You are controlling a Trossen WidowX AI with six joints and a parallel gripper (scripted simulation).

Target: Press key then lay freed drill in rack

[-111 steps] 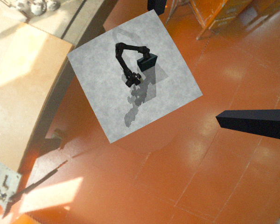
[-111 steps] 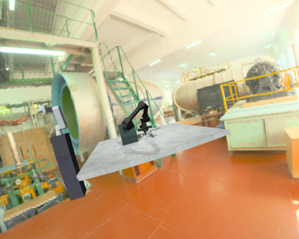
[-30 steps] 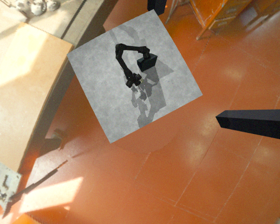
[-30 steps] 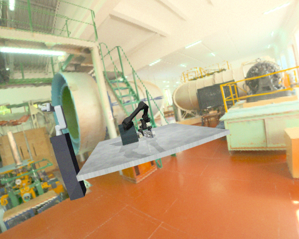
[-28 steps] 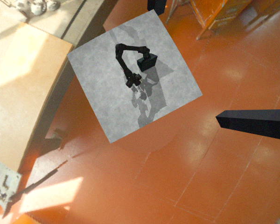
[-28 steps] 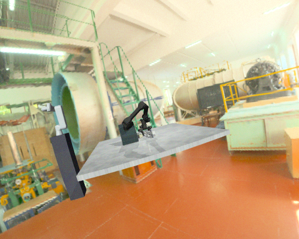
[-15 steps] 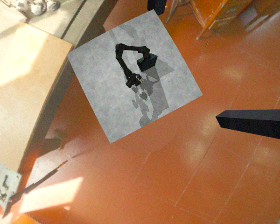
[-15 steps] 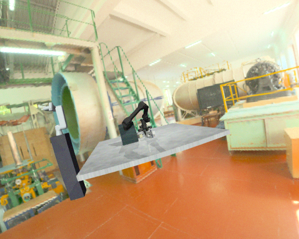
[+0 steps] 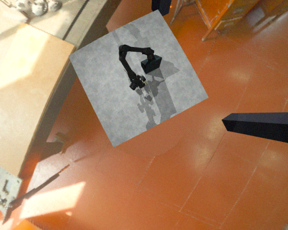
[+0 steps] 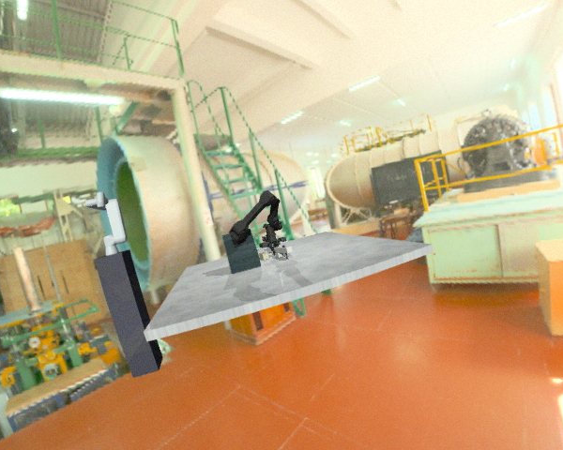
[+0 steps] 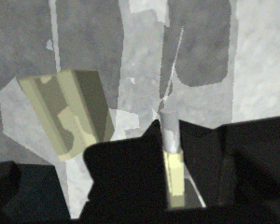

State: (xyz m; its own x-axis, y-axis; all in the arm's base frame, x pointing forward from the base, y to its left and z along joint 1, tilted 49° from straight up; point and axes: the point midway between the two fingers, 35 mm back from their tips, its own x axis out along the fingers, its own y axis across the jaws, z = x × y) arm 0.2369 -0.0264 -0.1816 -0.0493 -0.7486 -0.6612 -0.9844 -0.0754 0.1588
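Right now my gripper tip is 1 cm short of the drill, 4 cm to the left of it and 4 cm below it. The rest, counted from my gripper tip: small fixture (2 cm ahead, 14 cm to the right, 4 cm above).
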